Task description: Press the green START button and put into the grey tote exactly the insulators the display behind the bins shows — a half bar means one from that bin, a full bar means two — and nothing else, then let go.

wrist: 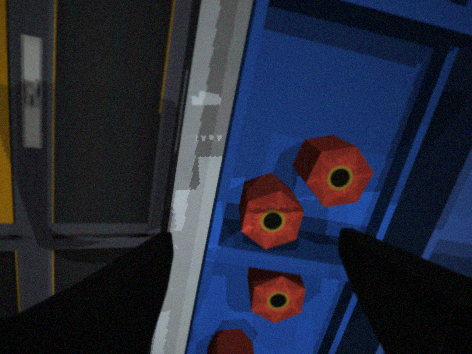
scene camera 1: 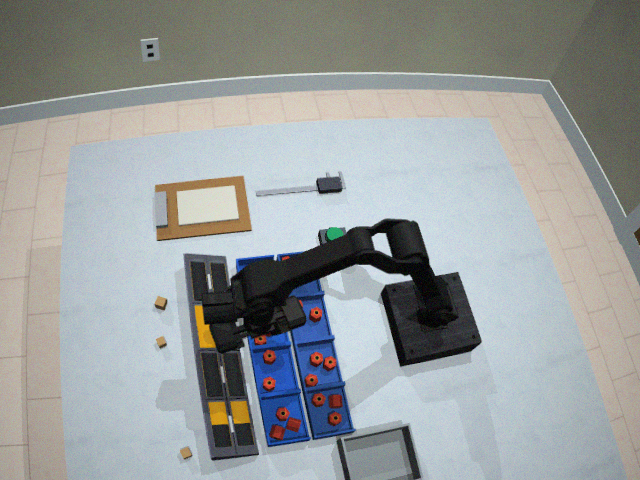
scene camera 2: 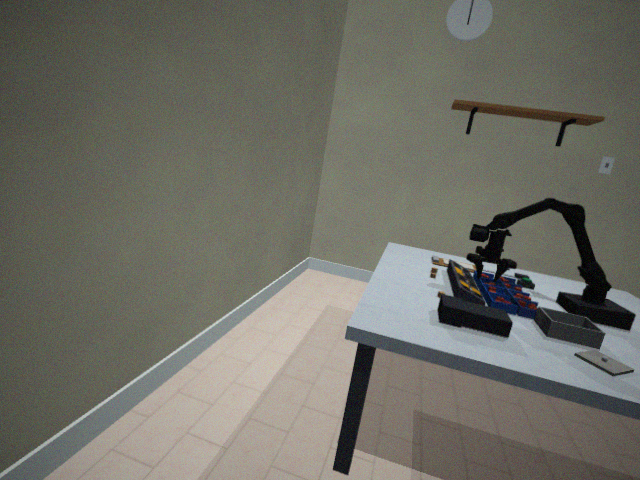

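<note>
My gripper (scene camera 2: pixel 489 277) (wrist: pixel 256 241) is open and empty, low over the bin row beside the display; the arm hides its fingertips in scene camera 1. In the wrist view, a red insulator (wrist: pixel 272 220) lies between the fingertip lines by a divider, another insulator (wrist: pixel 345 192) behind it. A third insulator (wrist: pixel 278 312) lies across the divider. The blue bins (scene camera 1: pixel 284 369) (wrist: pixel 340 75) hold more. The display (scene camera 1: pixel 235 456) shows a full orange bar second down at left, and half bars in both bottom places; the arm hides part. The green button (scene camera 1: pixel 334 234) stands beyond the arm. The grey tote (scene camera 1: pixel 412 449) (scene camera 2: pixel 568 332) shows a bare floor where visible.
Red blocks (scene camera 1: pixel 335 400) (scene camera 1: pixel 293 424) lie in the end bins. Wooden cubes (scene camera 1: pixel 160 302) (scene camera 1: pixel 185 452) lie beside the display. A clipboard (scene camera 1: pixel 244 206) and a caliper (scene camera 1: pixel 329 184) lie past the bins. A black box (scene camera 2: pixel 474 315) and thin plate (scene camera 2: pixel 603 361) are near the table edge.
</note>
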